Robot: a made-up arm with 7 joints.
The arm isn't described. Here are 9 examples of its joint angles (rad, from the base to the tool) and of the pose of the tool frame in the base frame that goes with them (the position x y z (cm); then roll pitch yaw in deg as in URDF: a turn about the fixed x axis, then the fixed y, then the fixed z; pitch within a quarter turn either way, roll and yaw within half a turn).
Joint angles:
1: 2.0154 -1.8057 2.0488 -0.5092 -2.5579 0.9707 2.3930
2: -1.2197 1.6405 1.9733 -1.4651 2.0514 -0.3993 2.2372
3: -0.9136 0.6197 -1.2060 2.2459 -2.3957 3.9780 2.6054
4: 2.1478 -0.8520 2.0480 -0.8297 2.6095 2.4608 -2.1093
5: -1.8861 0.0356 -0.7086 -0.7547 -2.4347 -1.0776 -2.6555
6: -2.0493 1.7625 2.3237 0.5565 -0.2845 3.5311 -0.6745
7: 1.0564 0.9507 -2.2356 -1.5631 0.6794 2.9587 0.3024
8: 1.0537 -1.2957 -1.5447 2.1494 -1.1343 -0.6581 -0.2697
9: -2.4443 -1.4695 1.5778 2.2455 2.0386 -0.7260 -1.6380
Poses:
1: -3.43 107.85 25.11 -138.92 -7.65 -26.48
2: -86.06 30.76 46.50 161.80 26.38 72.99
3: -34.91 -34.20 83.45 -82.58 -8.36 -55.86
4: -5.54 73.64 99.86 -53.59 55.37 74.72
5: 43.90 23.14 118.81 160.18 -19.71 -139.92
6: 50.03 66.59 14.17 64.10 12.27 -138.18
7: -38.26 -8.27 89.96 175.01 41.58 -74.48
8: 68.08 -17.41 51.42 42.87 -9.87 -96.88
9: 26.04 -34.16 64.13 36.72 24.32 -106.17
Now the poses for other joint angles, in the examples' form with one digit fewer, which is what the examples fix.
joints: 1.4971 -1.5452 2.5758 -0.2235 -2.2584 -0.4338 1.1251
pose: 37.4 104.2 28.3 155.4 30.3 10.2
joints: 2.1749 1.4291 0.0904 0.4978 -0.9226 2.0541 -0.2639
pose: 52.9 -82.9 67.3 -70.5 36.0 -157.2
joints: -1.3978 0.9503 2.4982 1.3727 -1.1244 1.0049 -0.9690
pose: 5.6 95.7 42.3 158.1 66.7 177.9
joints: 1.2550 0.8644 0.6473 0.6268 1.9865 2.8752 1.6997
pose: -34.8 -33.8 111.9 47.1 -0.6 127.4
